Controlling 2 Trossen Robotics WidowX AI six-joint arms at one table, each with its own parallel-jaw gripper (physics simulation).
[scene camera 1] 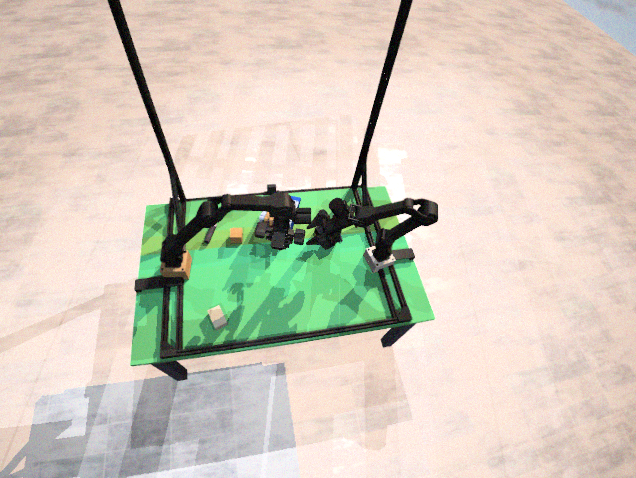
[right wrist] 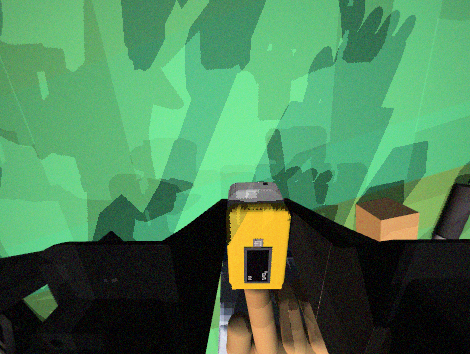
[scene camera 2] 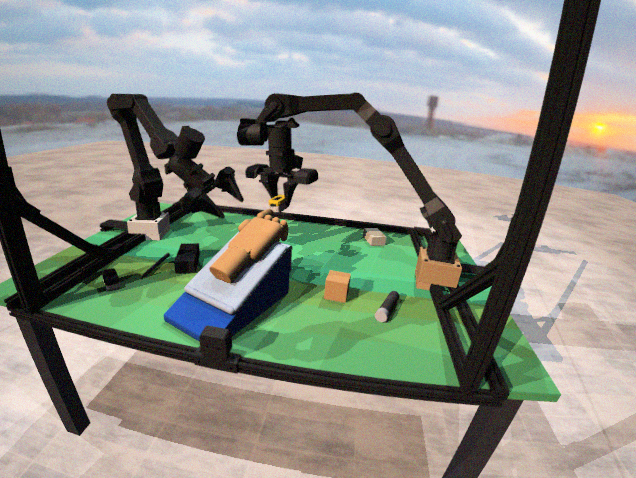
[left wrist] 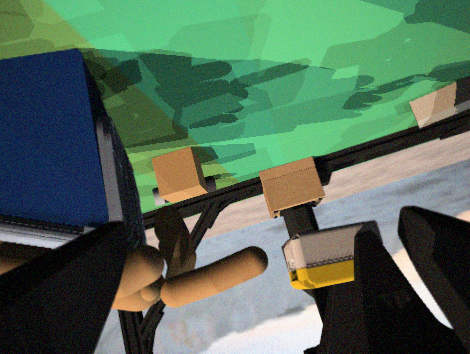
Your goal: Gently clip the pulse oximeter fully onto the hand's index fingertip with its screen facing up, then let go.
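Where they show: left gripper, fingertip midpoint: (scene camera 1: 306,235) (scene camera 2: 233,208) (left wrist: 263,227); right gripper, fingertip midpoint: (right wrist: 254,205) (scene camera 2: 282,205) (left wrist: 351,236); left arm's base, link origin: (scene camera 1: 380,254) (scene camera 2: 148,216); right arm's base, link origin: (scene camera 1: 174,260) (scene camera 2: 440,256) (left wrist: 296,208).
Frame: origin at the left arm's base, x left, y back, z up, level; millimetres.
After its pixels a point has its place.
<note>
The yellow and grey pulse oximeter (scene camera 2: 276,200) @(x -172, y -414, z 119 mm) (left wrist: 325,257) @(x -152, y -401, z 103 mm) (right wrist: 257,225) @(x -133, y -427, z 122 mm) is held level, screen up, by my right gripper (scene camera 2: 278,205) @(x -136, y -428, z 96 mm) (right wrist: 254,205) @(x -136, y -428, z 96 mm), which is shut on its sides. The tan hand (scene camera 2: 254,239) @(x -337, y -376, z 81 mm) lies palm down on a sloped support, fingers toward the oximeter. In the left wrist view the index finger (left wrist: 215,278) (right wrist: 262,322) points at the oximeter's open end, with a small gap between tip and clip. In the right wrist view the finger lines up below the oximeter. My left gripper (scene camera 2: 231,207) @(x -149, y -302, z 85 mm) (left wrist: 263,227) @(x -149, y -302, z 85 mm) is open and empty, beside the hand.
The blue wedge (scene camera 2: 192,313) @(x -451, y -267, z -29 mm) (left wrist: 47,140) @(x -265, y -324, z 0 mm) with its white pad (scene camera 2: 205,290) @(x -415, y -286, z 1 mm) carries the hand. An orange cube (scene camera 1: 235,235) @(x -309, y -570, z -9 mm) (scene camera 2: 337,286) @(x -349, y -559, z -20 mm) (right wrist: 387,222) @(x -300, y -555, z -9 mm), a dark cylinder (scene camera 2: 388,305) @(x -401, y -665, z -34 mm) and a pale block (scene camera 1: 216,317) @(x 20, y -739, z -29 mm) (scene camera 2: 375,236) @(x -19, y -730, z -29 mm) stand apart. A black box (scene camera 2: 187,258) @(x -229, y -194, z -25 mm) is left of the wedge.
</note>
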